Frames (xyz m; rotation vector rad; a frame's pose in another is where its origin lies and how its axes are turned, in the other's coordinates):
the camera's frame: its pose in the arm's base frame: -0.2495 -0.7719 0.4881 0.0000 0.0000 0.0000
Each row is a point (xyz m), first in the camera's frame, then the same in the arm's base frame.
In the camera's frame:
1: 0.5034 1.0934 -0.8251
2: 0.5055 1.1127 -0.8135
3: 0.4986 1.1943 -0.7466
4: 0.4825 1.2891 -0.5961
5: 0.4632 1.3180 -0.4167
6: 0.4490 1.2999 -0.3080
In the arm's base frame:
1: 0.2539 0.3215 -0.3370
2: 0.2560 0.3408 -0.3254
3: 0.2491 0.4224 -0.2585
4: 0.2330 0.5172 -0.1080
5: 0.2137 0.5461 0.0714
6: 0.1995 0.5280 0.1801

